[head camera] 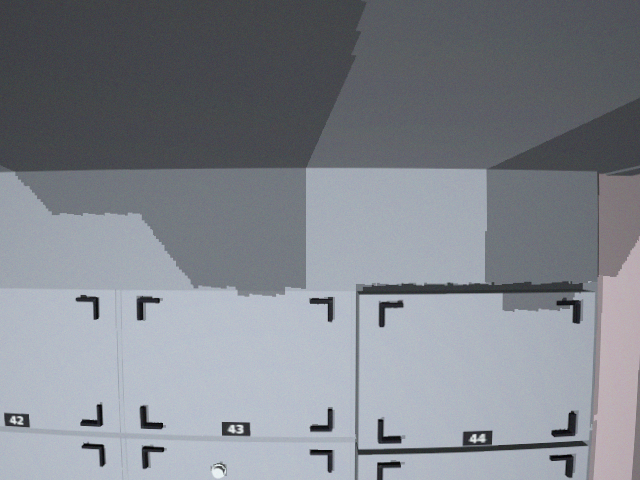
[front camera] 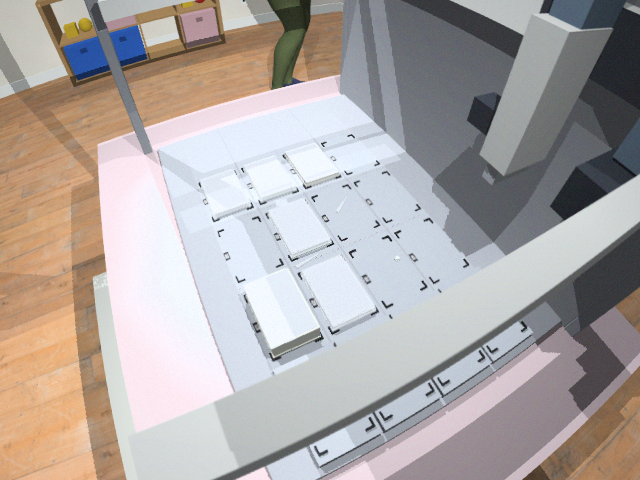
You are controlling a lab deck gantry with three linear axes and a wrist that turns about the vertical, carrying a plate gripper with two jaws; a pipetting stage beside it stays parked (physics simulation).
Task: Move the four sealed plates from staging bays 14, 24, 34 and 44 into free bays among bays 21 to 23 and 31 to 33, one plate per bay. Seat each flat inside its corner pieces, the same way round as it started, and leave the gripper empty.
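Places are measured from the robot's base along level axes (x back, y left, z down), in centimetres.
Where they show: robot's base, link origin: (front camera: pixel 200 183).
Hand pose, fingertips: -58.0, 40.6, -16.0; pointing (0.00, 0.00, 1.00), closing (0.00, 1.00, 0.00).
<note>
Each offset is from my fingertips to the top centre of the thing, as dx, dy, dz. "spot": to the spot under its first point.
Four pale sealed plates lie flat inside corner pieces in the front view: one {+51.6, -25.6, +14.6} (front camera: pixel 269 179) in bay 21, one {+35.2, -25.6, +14.6} (front camera: pixel 300 227) in bay 22, one {+18.8, -25.6, +14.6} (front camera: pixel 338 291) in bay 23 and one {+51.6, -14.9, +14.6} (front camera: pixel 312 164) in bay 31. Bay 44 {spot: +2.7, -3.9, +14.6} (head camera: pixel 475 366) holds no plate. The front beam hides part of bays 14 {spot: -4.2, -36.1, +14.5} (front camera: pixel 348 439), 24 (front camera: pixel 408 408), 34 (front camera: pixel 462 374) and 44; no plate shows on their visible parts. The dark body of my gripper (front camera: pixel 584 188) is at the right edge of the front view, away from the plates. Its jaws are hidden.
Another pale plate {+51.6, -36.3, +14.6} (front camera: pixel 225 195) sits in bay 11 and a tall box {+18.8, -36.3, +11.8} (front camera: pixel 281 312) in bay 13. A loose tip {spot: +36.8, -14.8, +15.5} (front camera: pixel 341 204) lies in bay 32, a small white piece {+20.0, -11.9, +15.6} (front camera: pixel 397 258) (head camera: pixel 218 469) in bay 33. The parked pipetting stage (front camera: pixel 542 98) hangs at right. A beam (front camera: pixel 361 361) crosses the front.
</note>
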